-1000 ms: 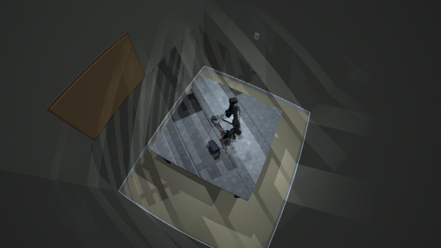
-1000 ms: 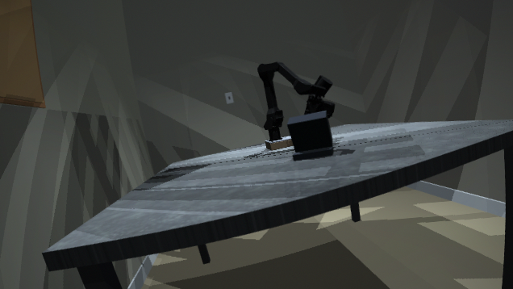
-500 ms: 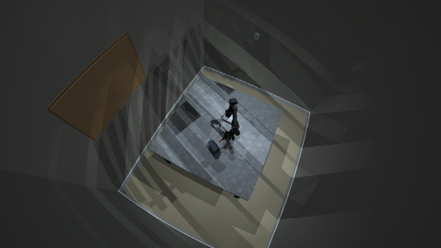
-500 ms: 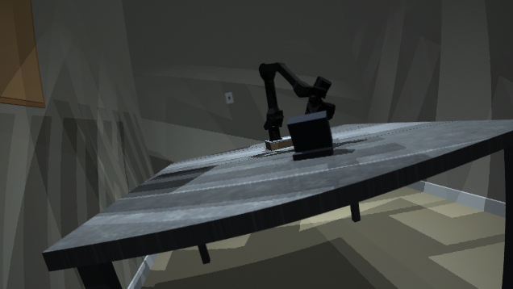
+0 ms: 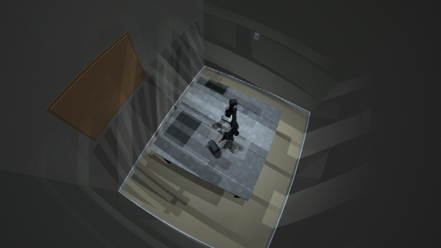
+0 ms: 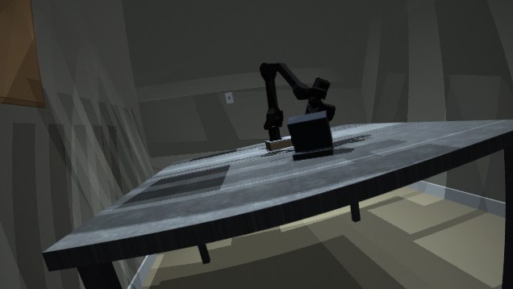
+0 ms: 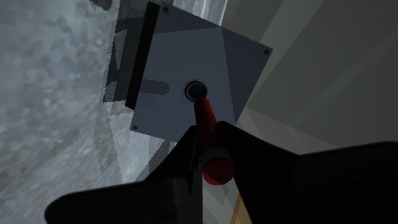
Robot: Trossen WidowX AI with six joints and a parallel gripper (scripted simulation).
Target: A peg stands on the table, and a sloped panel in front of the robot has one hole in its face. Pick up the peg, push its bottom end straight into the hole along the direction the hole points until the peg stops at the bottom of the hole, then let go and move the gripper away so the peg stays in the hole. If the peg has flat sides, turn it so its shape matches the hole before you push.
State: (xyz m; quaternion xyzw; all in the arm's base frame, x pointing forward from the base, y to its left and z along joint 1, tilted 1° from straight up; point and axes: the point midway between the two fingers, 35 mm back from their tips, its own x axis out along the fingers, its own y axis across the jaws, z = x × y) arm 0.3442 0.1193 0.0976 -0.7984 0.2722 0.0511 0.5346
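Right now the sloped panel block is 90 mm ahead of my gripper tip, 40 mm to the right of it and 40 mm below it. From my gripper tip the other things lie so: peg (10 mm behind, 10 mm to the left, 10 mm above).
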